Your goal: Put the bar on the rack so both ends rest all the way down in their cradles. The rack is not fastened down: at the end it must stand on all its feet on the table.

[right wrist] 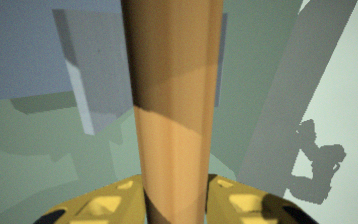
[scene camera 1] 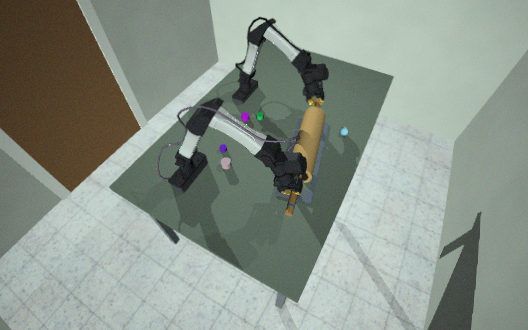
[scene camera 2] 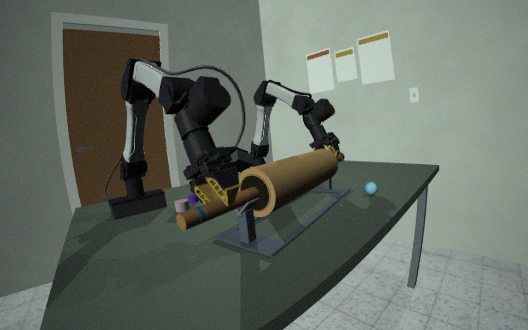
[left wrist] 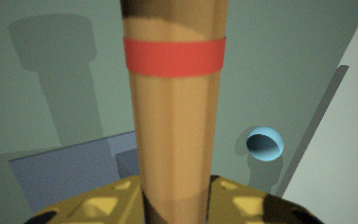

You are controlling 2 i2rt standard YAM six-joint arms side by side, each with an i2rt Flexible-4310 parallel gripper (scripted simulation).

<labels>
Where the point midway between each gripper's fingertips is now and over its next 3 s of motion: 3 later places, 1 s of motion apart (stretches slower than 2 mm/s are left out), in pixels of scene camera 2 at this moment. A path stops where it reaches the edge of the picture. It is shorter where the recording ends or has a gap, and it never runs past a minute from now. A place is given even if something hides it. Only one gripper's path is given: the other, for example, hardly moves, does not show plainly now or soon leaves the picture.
My right gripper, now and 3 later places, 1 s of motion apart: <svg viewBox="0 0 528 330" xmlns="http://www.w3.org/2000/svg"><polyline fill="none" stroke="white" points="225,207 222,199 213,175 177,95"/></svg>
</labels>
